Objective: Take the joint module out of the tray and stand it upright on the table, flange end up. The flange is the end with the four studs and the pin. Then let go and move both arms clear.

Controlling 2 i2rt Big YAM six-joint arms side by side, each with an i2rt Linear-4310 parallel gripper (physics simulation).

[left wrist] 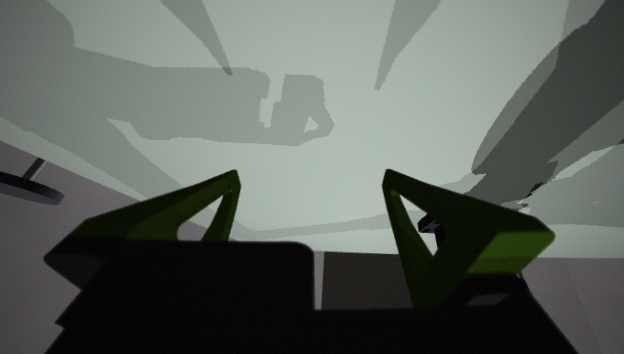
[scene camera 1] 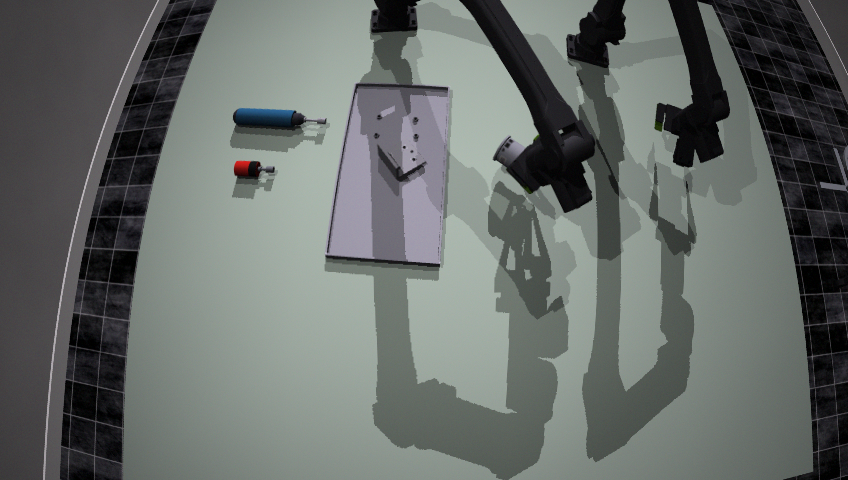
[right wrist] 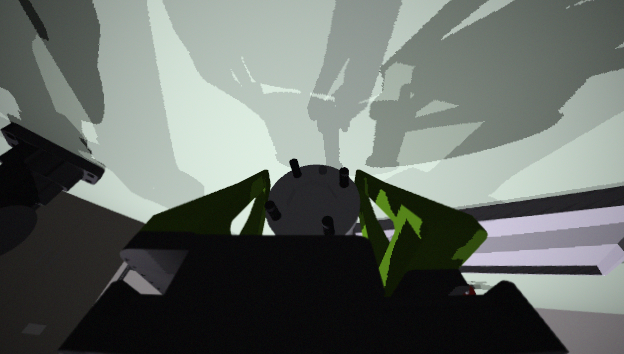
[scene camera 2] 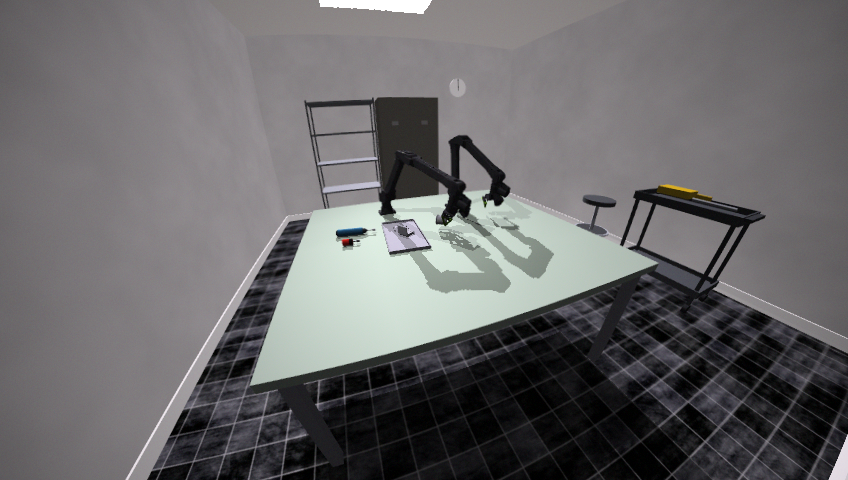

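Pixels of known places: left gripper, fingertip midpoint: point(left wrist: 311, 177) point(scene camera 2: 491, 206); right gripper, fingertip midpoint: point(scene camera 1: 525, 167) point(right wrist: 312, 177) point(scene camera 2: 446, 223); left arm's base at its link origin: point(scene camera 1: 587, 52) point(right wrist: 62, 155); right arm's base at its link origin: point(scene camera 1: 394, 21) point(scene camera 2: 387, 212).
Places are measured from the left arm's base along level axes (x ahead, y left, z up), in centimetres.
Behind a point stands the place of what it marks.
Note:
The joint module, a pale cylinder point(scene camera 1: 507, 151) {x 43.2, y -21.2, z 8.6 cm} point(scene camera 2: 440, 219) {x 44.7, y -20.8, z 7.4 cm} point(right wrist: 314, 200) {x 43.6, y -17.5, z 5.7 cm}, is held in the air over the table, tilted, to the right of the tray point(scene camera 1: 357, 228) {x 61.0, y -47.6, z 0.4 cm} point(scene camera 2: 410, 246) {x 62.2, y -41.3, z 0.4 cm}. In the right wrist view its dark round flange end with four studs and a pin faces the camera. My right gripper point(scene camera 1: 516, 159) {x 43.6, y -16.7, z 4.3 cm} point(scene camera 2: 446, 218) {x 43.6, y -16.7, z 4.3 cm} point(right wrist: 312, 177) {x 43.6, y -16.7, z 4.3 cm} is shut on the module's sides; its body hides the lower part. My left gripper point(scene camera 1: 659, 116) point(scene camera 2: 484, 202) {x 23.3, y 22.1, z 5.6 cm} point(left wrist: 311, 177) {x 23.3, y 22.1, z 5.6 cm} is open and empty, well above the table at the right of the picture in scene camera 1.
In the tray lie an angled bracket point(scene camera 1: 390, 160) {x 48.1, y -43.4, z 5.9 cm} and several small fasteners. A blue driver point(scene camera 1: 264, 117) {x 39.4, y -75.0, z 3.8 cm} point(scene camera 2: 351, 231) {x 40.1, y -74.6, z 3.1 cm} and a short red driver point(scene camera 1: 245, 168) {x 52.6, y -75.3, z 3.3 cm} point(scene camera 2: 347, 242) {x 53.4, y -75.3, z 2.2 cm} lie left of the tray. Both arm bases point(scene camera 1: 393, 20) {x 5.5, y -51.8, z 4.5 cm} point(scene camera 1: 587, 50) {x 3.7, y -1.2, z 4.7 cm} stand at the far table edge.

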